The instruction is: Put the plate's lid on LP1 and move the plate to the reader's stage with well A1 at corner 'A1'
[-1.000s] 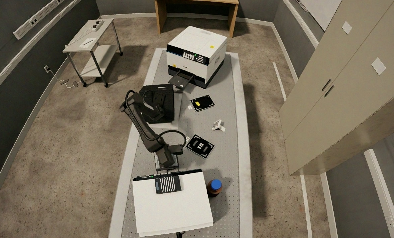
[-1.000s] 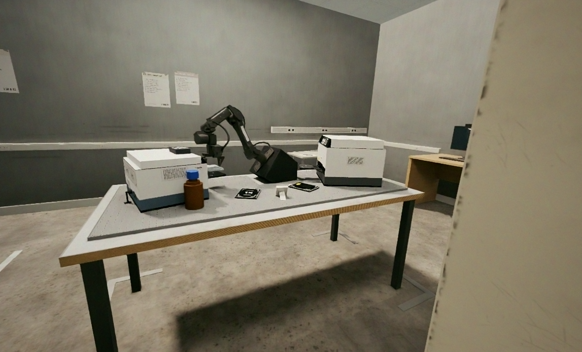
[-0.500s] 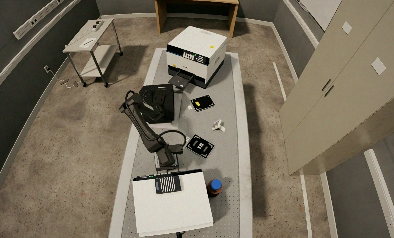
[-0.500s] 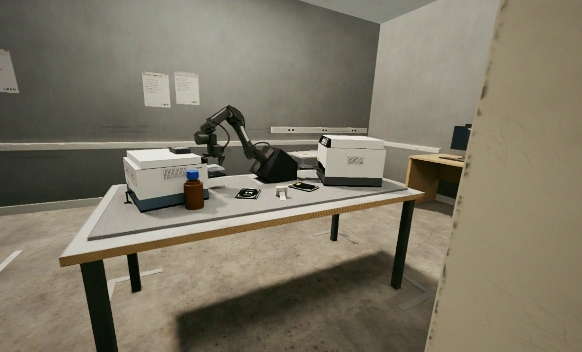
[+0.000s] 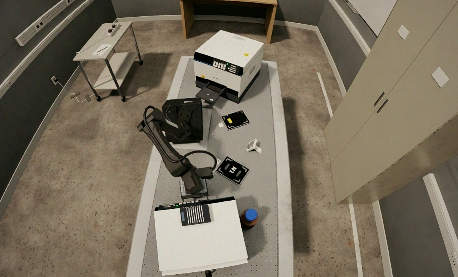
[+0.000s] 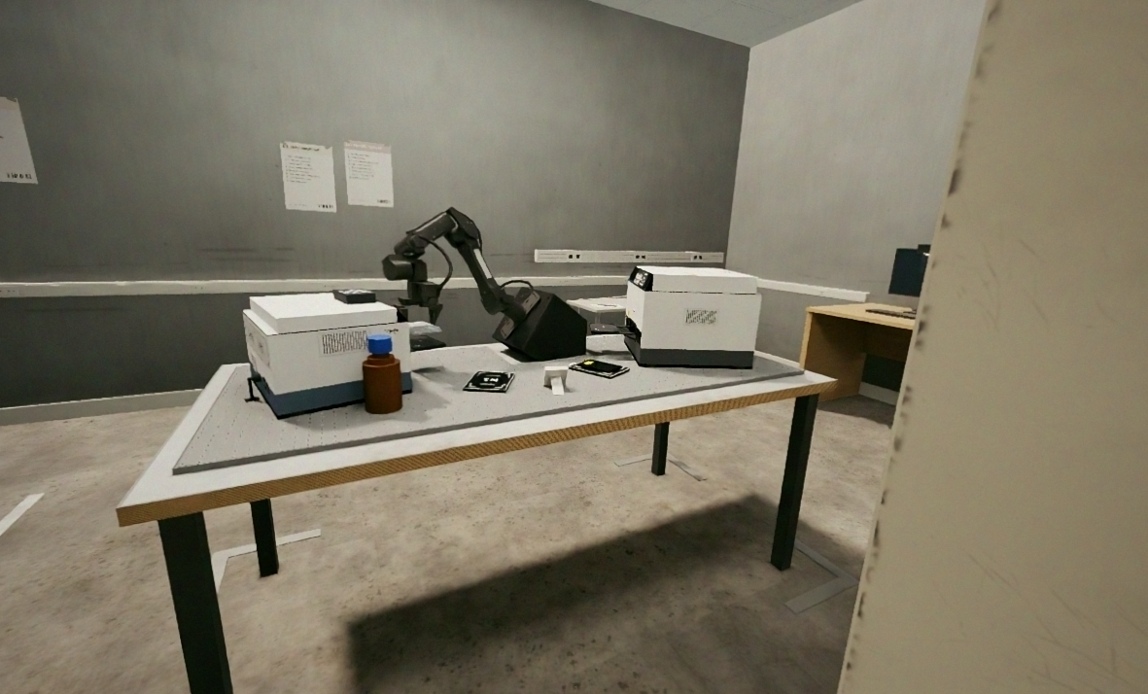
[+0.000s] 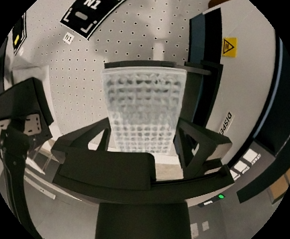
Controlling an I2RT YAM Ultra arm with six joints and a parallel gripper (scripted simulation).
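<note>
My hand is 540 mm to the right of the black plate, 180 mm short of it and 130 mm above it. The rest, counted from my hand: well plate (right at my hand); then blue-capped bottle (300 mm ahead, 130 mm to the right, 30 mm below).
</note>
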